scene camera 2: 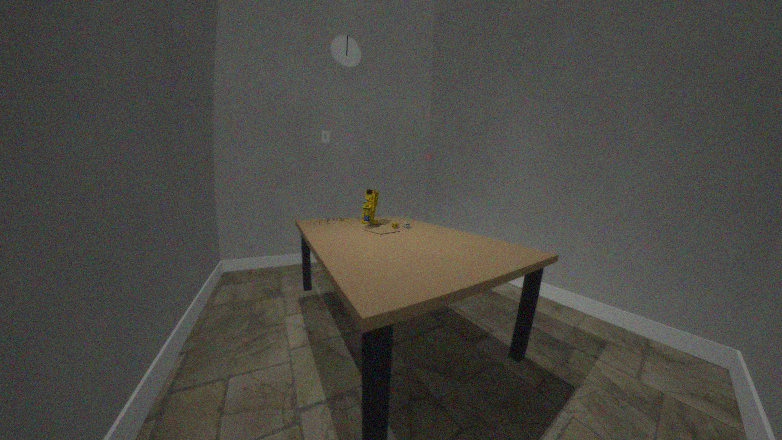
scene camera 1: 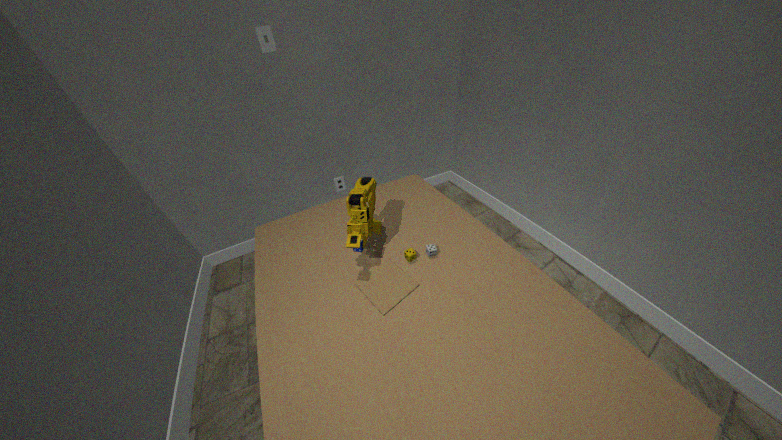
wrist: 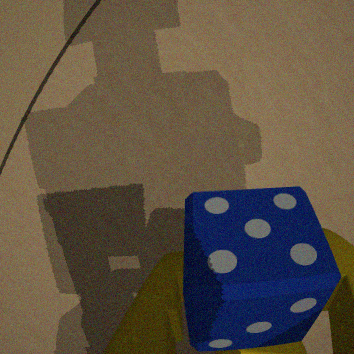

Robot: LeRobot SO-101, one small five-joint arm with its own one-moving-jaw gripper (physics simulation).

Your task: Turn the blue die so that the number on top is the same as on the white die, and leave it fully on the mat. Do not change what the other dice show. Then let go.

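Frame: origin at the arm's base, x ahead, y left, z up, level; metres.
Seen in the pictures: hand, tool point: [scene camera 2: 369, 218] [scene camera 1: 362, 246] [wrist: 186, 269]; arm's base, link origin: [scene camera 2: 371, 223] [scene camera 1: 370, 232].
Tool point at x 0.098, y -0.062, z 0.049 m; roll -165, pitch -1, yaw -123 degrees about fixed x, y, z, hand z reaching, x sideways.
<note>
Pixels of each thing's middle, then the offset from my tool point to it. Level surfaces: height alone.
- blue die, body centre: [wrist: 250, 271] [scene camera 1: 358, 245] [scene camera 2: 366, 218] 0.011 m back, 0.011 m right, 0.000 m up
- white die, body centre: [scene camera 1: 431, 250] [scene camera 2: 406, 225] 0.103 m ahead, 0.201 m left, 0.034 m down
- mat, body centre: [scene camera 1: 386, 284] [scene camera 2: 381, 230] 0.138 m ahead, 0.014 m left, 0.047 m down
- yellow die, body centre: [scene camera 1: 410, 254] [scene camera 2: 395, 225] 0.084 m ahead, 0.130 m left, 0.034 m down
- wooden table, surface height: 0.049 m down
The blue die [scene camera 1: 358, 249] [scene camera 2: 366, 218] [wrist: 257, 250] is held above the table; its wrist-view faces show five pips and, below, three. My gripper [scene camera 1: 356, 246] [scene camera 2: 365, 219] [wrist: 260, 280] is shut on it, one jaw on each side. The die partly hides the jaws in the wrist view. The white die [scene camera 1: 432, 250] [scene camera 2: 407, 225] sits on the table, to the right of the yellow die; its pips are too small to count surely. The mat [scene camera 1: 389, 290] [scene camera 2: 381, 231] is a tan square, in front of the arm and right of the held die.
The yellow die [scene camera 1: 410, 254] [scene camera 2: 394, 224] sits on the table close to the mat's back right side, between the mat and the white die. The arm stands near the back edge of the wooden table [scene camera 1: 464, 355] [scene camera 2: 426, 262]. A thin dark line crosses the wrist view's upper left.
</note>
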